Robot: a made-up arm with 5 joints. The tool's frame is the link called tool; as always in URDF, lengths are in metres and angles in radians. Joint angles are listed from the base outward.
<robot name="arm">
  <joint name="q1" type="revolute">
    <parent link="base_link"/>
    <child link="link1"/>
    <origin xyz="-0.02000 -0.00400 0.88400" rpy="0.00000 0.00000 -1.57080"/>
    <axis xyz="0 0 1"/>
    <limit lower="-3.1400" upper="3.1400"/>
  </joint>
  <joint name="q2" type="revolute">
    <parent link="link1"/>
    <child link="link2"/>
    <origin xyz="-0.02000 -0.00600 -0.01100" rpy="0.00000 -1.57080 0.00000"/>
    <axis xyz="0 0 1"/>
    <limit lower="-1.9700" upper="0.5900"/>
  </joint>
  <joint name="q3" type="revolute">
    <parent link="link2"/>
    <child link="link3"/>
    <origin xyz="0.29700 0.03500 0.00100"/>
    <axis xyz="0 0 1"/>
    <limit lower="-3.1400" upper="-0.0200"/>
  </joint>
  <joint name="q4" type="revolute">
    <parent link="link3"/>
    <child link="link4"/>
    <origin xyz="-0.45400 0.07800 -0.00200" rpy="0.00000 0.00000 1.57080"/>
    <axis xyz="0 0 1"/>
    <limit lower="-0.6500" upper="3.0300"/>
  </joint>
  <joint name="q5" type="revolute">
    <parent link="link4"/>
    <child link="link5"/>
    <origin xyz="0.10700 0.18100 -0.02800" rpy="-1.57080 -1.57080 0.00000"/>
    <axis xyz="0 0 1"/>
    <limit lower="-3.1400" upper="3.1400"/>
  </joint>
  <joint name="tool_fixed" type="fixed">
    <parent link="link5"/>
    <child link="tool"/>
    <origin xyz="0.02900 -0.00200 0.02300" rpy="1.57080 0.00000 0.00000"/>
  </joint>
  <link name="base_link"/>
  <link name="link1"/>
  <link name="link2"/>
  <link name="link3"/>
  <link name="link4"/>
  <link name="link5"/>
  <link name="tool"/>
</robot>
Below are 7 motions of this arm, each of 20 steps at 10 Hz.
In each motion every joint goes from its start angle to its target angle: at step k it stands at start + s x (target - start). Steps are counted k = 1, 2, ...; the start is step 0. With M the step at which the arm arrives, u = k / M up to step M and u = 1 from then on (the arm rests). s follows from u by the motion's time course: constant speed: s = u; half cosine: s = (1 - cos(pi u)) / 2; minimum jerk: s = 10 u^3 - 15 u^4 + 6 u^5.
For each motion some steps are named. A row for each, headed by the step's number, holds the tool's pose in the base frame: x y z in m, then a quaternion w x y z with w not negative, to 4 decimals.
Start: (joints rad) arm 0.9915 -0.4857 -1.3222 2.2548 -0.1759
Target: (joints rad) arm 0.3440 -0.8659 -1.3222 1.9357 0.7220
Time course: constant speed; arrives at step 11
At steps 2, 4, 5, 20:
2: 0.1649 0.2479 1.1286 0.2734 -0.1951 -0.5521 0.7632
4: 0.1926 0.2239 1.1523 0.3489 -0.3045 -0.5591 0.6877
5: 0.2049 0.2100 1.1651 0.3850 -0.3562 -0.5572 0.6438
20: 0.2456 0.1061 1.2521 0.5582 -0.6026 -0.4802 0.3078

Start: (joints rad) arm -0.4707 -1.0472 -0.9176 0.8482 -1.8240
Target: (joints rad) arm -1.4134 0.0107 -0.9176 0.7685 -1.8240
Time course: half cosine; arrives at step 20
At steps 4, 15, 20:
4: 0.3101 -0.2328 1.2425 0.2235 0.4123 0.4723 -0.7463
15: 0.1237 -0.5387 0.8449 0.2708 -0.4141 -0.5420 0.6793
20: 0.0474 -0.5447 0.7602 0.3538 -0.4195 -0.5538 0.6262

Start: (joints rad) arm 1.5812 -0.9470 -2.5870 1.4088 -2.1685
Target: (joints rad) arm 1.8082 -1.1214 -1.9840 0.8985 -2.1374
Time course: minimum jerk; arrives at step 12
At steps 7, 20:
7: 0.0468 -0.2535 1.6762 0.8249 0.2262 0.4741 0.2086
20: 0.0538 -0.1975 1.6785 0.8089 0.2181 0.4864 0.2480

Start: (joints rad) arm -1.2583 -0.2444 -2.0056 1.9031 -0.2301
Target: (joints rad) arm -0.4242 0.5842 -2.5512 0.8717 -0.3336
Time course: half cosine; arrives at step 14
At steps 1, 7, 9, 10, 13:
1: 0.1336 -0.4039 1.3580 0.5442 -0.7945 -0.1962 0.1847
7: 0.4177 -0.4661 1.3701 0.3356 -0.8221 -0.3759 0.2651
9: 0.5559 -0.4284 1.3626 0.2364 -0.8134 -0.4551 0.2746
10: 0.6135 -0.3987 1.3567 0.1929 -0.8058 -0.4887 0.2734
13: 0.7109 -0.3237 1.3415 0.1132 -0.7857 -0.5485 0.2627

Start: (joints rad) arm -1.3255 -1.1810 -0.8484 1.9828 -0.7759
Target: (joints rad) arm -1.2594 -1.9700 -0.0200 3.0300 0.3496
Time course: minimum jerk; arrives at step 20
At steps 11, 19, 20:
11: 0.0110 -0.0401 0.9209 0.8702 -0.4553 -0.1136 0.1502
19: -0.0105 0.0283 0.8435 0.9458 -0.2817 0.1250 0.1023
20: -0.0106 0.0285 0.8434 0.9459 -0.2812 0.1257 0.1023

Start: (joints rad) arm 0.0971 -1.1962 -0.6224 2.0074 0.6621
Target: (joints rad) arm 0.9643 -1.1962 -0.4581 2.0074 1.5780
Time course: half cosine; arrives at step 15
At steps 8, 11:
8: 0.1774 0.1292 0.9296 0.6095 -0.6265 -0.2311 0.4273
11: 0.1429 0.1667 0.9053 0.5800 -0.6561 -0.2156 0.4320

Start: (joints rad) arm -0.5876 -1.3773 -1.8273 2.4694 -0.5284
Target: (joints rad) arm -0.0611 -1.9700 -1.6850 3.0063 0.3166
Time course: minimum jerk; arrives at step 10
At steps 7, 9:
7: -0.3648 0.0671 1.1025 0.3831 -0.7033 -0.5551 0.2246
9: -0.3871 0.0394 1.0560 0.4149 -0.6928 -0.5550 0.1995

